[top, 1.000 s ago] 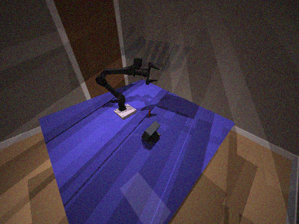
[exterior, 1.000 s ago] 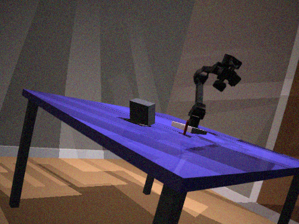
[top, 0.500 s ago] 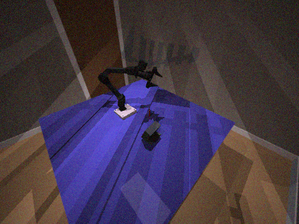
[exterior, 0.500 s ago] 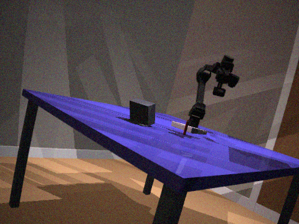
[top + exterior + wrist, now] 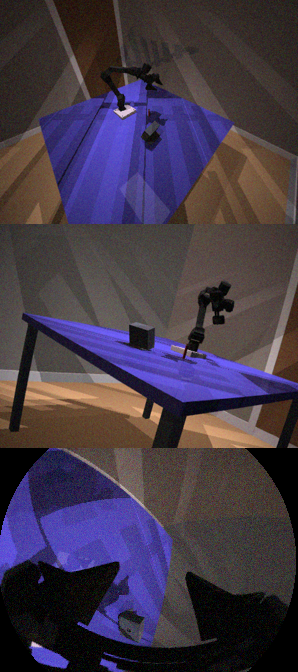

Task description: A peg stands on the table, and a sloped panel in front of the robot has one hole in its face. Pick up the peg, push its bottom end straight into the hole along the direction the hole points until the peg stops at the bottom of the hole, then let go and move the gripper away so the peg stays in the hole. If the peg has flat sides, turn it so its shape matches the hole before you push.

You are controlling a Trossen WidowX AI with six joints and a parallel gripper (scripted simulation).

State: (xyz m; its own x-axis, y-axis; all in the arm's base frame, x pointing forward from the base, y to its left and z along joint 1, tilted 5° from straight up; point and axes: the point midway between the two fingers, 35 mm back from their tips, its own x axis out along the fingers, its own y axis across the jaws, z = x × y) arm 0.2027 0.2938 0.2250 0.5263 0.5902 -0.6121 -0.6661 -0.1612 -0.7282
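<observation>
Right now my gripper tip is 20 mm short of the red peg, 130 mm to the left of it and 200 mm above it. From my gripper tip the other things lie so: dark sloped panel: 220 mm ahead, 260 mm to the right, 190 mm below.
</observation>
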